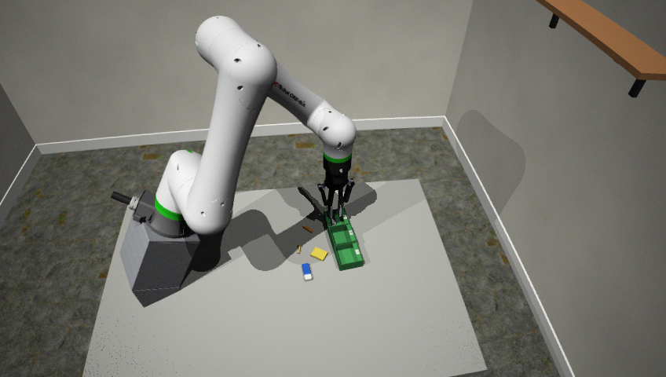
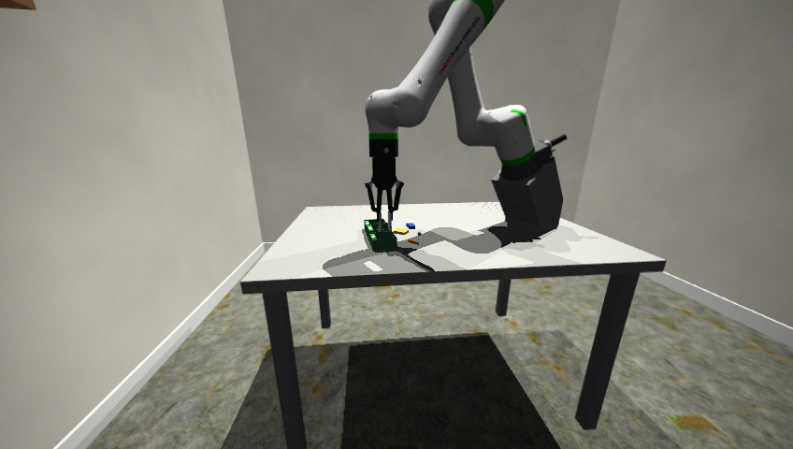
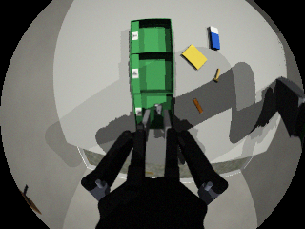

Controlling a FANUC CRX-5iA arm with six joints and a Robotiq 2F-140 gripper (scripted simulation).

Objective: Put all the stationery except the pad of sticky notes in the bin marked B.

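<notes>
Right now my hand is 23 cm to the left of the white eraser, 9 cm past it and 8 cm above it. The rest, counted from my hand: sticky notes (15 cm to the right, 8 cm below, 5 cm behind); then grey-white object (7 cm below, 1 cm to the left); then tan piece (12 cm to the right, 12 cm behind, 8 cm below).
</notes>
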